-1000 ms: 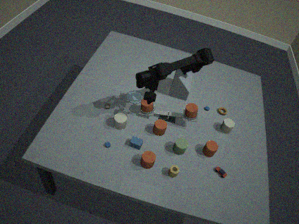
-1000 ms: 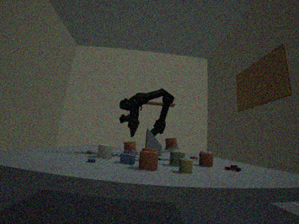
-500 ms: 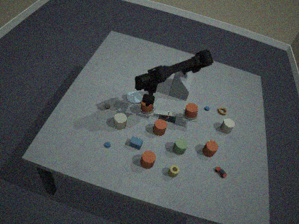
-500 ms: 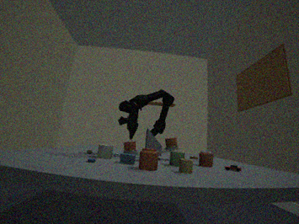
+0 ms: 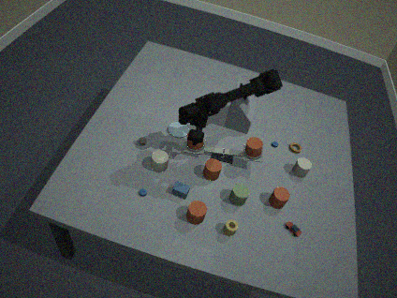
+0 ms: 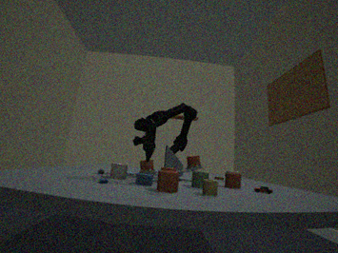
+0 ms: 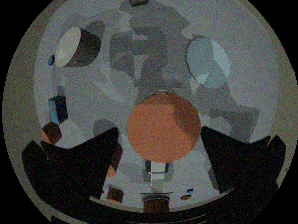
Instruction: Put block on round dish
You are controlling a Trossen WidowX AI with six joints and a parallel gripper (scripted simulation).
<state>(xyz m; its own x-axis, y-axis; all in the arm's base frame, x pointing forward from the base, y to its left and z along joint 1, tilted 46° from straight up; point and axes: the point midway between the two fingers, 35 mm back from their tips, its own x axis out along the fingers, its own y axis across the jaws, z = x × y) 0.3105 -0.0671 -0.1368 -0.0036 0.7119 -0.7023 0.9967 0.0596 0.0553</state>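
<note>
The greenish block is 40 mm below my gripper tip. Also, from my gripper tip: blue box 250 mm ahead, 60 mm below, 10 mm to the left; then pale blue round dish 100 mm to the right, 90 mm behind, 80 mm below.
</note>
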